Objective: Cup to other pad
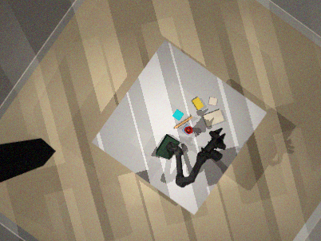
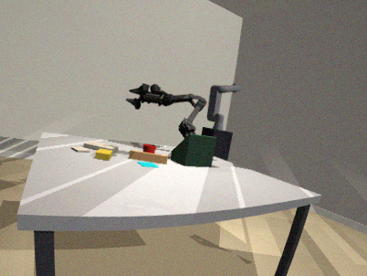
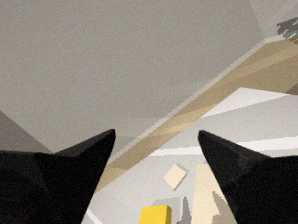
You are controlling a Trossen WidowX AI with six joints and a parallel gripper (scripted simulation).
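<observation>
Now: the red cup 15 cm behind my gripper tip, 14 cm to the left of it and 30 cm below it. The rest, counted from my gripper tip: cyan pad (10 cm behind, 32 cm to the left, 35 cm below); then pale blue pad (15 cm behind, 14 cm to the left, 35 cm below); then wooden bar (12 cm behind, 23 cm to the left, 33 cm below).
</observation>
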